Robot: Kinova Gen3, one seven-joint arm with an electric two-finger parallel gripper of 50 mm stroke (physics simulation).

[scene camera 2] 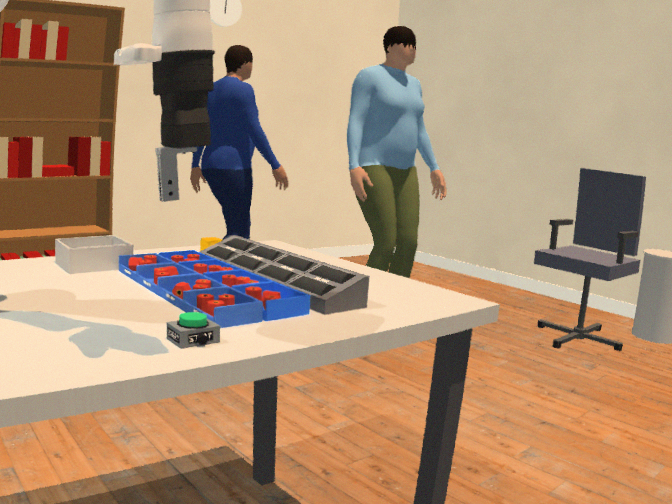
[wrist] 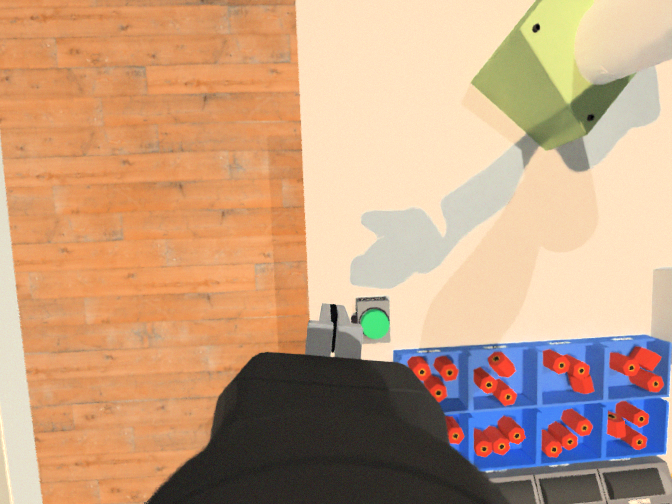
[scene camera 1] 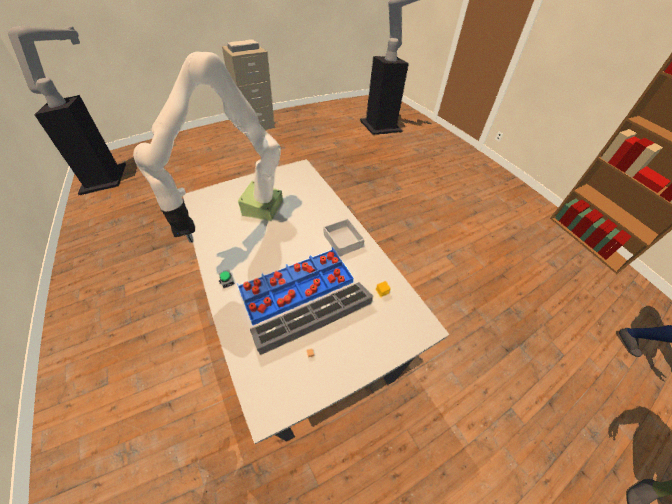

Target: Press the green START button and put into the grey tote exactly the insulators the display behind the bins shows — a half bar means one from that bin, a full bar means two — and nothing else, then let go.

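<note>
The green START button point(scene camera 1: 225, 276) sits on its small grey box left of the blue bin tray point(scene camera 1: 295, 284), which holds red insulators in every compartment. The button also shows in scene camera 2 point(scene camera 2: 193, 320) and the wrist view point(wrist: 375, 324). The grey display point(scene camera 1: 312, 317) behind the bins has dark cells. The grey tote point(scene camera 1: 343, 236) stands empty past the tray's far end. My gripper point(scene camera 2: 168, 195) hangs high above the table, fingers pressed together and empty. In the wrist view the gripper's fingertips point(wrist: 332, 328) appear just left of the button.
The arm's green base point(scene camera 1: 260, 201) stands on the table's far side. A yellow cube point(scene camera 1: 383, 288) lies beside the display's end and a small orange cube point(scene camera 1: 310, 352) in front of it. Two people point(scene camera 2: 388, 151) stand beyond the table.
</note>
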